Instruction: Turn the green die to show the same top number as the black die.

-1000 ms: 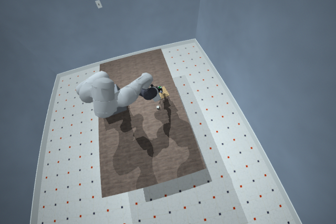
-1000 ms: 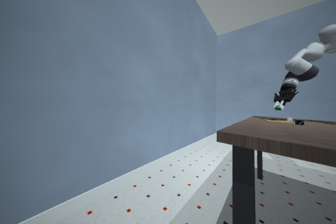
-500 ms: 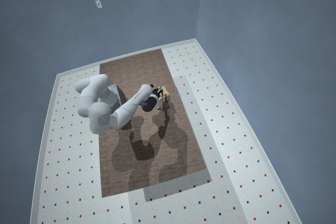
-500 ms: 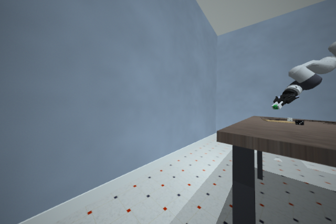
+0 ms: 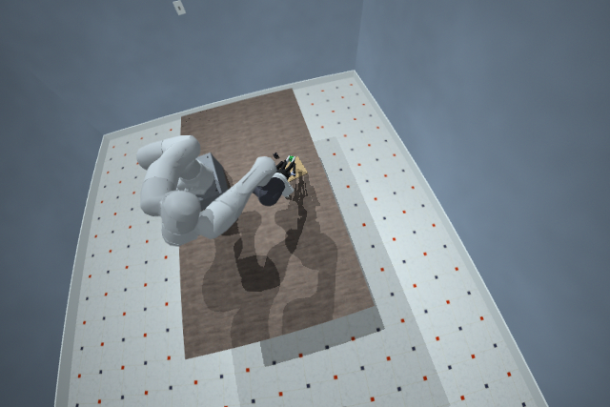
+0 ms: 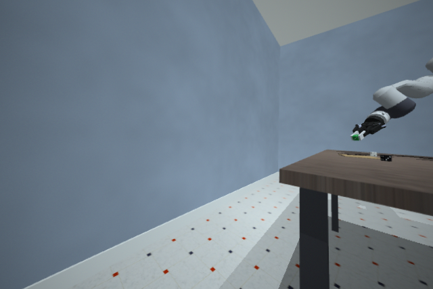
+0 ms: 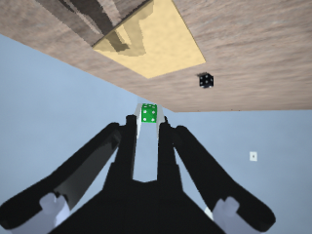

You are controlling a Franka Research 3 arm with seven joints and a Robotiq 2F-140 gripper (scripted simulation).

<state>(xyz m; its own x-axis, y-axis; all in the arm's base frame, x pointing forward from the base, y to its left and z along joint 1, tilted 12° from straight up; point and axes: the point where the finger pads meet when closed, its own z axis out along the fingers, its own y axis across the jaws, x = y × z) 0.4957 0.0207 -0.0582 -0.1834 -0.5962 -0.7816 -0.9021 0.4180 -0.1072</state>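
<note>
Now: hand 1 cm to the right of the tan mat and 11 cm above it. Round my hand: green die: 1 cm ahead, 2 cm to the left, 1 cm below; white die: 6 cm behind, 16 cm to the right, 10 cm below; black die: 8 cm behind, 14 cm to the left, 10 cm below.
</note>
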